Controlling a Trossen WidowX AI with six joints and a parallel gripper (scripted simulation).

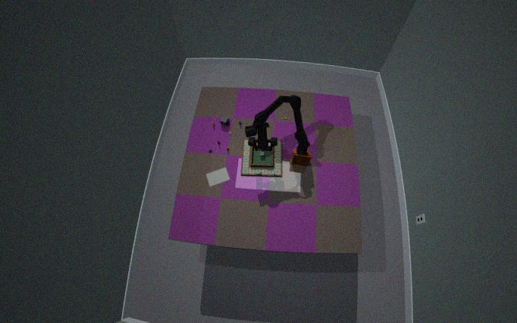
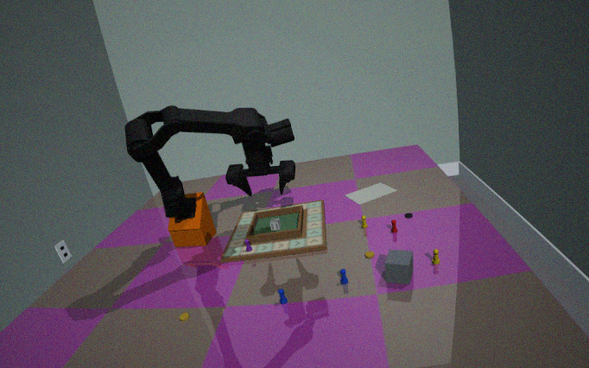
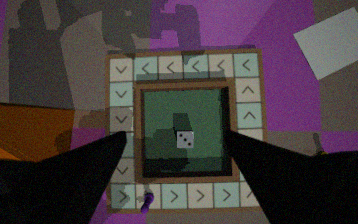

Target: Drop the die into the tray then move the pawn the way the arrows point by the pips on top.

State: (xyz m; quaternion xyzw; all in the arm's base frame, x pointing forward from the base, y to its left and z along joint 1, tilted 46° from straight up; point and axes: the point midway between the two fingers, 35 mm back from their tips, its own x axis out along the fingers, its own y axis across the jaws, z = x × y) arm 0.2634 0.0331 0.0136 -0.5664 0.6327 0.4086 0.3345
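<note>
Right now my gripper tip is 40 mm past the purple pawn, 130 mm to the left of it and 90 mm above it. The rest, counted from my gripper tip: red pawn: 350 mm ahead, 70 mm to the right, 100 mm below; then white die: 10 mm ahead, 20 mm to the right, 90 mm below; then white card: 290 mm ahead, 190 mm to the left, 120 mm below.
</note>
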